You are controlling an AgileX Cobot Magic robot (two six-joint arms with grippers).
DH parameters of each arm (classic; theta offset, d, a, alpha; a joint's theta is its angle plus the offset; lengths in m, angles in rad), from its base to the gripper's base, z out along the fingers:
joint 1: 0 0.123 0 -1.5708
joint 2: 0.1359 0 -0.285 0
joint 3: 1.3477 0 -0.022 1.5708
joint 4: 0 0.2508 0 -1.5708
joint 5: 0 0 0.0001 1.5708
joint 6: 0 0.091 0 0
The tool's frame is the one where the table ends.
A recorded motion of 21 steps. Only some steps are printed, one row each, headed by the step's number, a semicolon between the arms.
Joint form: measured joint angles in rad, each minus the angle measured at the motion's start. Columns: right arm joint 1, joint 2, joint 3, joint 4, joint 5, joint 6; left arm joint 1, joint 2, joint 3, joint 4, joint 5, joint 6.
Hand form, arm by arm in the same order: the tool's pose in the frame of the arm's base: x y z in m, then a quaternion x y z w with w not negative. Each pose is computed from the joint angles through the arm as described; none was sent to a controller.
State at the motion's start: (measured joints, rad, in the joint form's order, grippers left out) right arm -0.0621 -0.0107 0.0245 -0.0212 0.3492 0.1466; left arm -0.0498 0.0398 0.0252 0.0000 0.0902 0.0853
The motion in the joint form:
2: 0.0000 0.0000 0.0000 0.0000 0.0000 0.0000; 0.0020 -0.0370 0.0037 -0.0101 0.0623 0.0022
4: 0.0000 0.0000 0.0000 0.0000 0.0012 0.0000; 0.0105 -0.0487 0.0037 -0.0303 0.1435 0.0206
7: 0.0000 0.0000 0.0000 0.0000 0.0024 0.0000; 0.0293 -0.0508 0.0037 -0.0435 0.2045 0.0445
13: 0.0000 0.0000 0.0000 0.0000 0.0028 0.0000; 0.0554 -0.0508 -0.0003 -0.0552 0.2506 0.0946
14: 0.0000 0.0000 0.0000 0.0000 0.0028 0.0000; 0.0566 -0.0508 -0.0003 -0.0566 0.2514 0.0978
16: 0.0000 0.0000 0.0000 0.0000 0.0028 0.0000; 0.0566 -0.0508 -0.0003 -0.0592 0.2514 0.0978
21: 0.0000 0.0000 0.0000 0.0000 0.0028 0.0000; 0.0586 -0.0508 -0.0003 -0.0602 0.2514 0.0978
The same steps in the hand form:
2: 0.0531 -0.0040 0.1741 0.07735 0.79381 0.01658 0.60300; 0.0574 -0.0029 0.1894 0.04689 0.73907 0.00941 0.67193
4: 0.0531 -0.0040 0.1739 0.07739 0.79417 0.01656 0.60252; 0.0557 -0.0028 0.1827 0.04641 0.76201 0.00931 0.64583
7: 0.0531 -0.0040 0.1738 0.07743 0.79453 0.01653 0.60204; 0.0545 -0.0023 0.1774 0.04640 0.78068 0.01614 0.62300
13: 0.0531 -0.0040 0.1738 0.07745 0.79465 0.01653 0.60188; 0.0535 -0.0014 0.1747 0.05415 0.79308 0.03314 0.60580
14: 0.0531 -0.0040 0.1738 0.07745 0.79465 0.01653 0.60188; 0.0535 -0.0014 0.1746 0.05459 0.79328 0.03385 0.60545
16: 0.0531 -0.0040 0.1738 0.07745 0.79465 0.01653 0.60188; 0.0535 -0.0014 0.1746 0.05388 0.79332 0.03276 0.60553
21: 0.0531 -0.0040 0.1738 0.07745 0.79465 0.01653 0.60188; 0.0535 -0.0014 0.1746 0.05281 0.79338 0.03295 0.60553

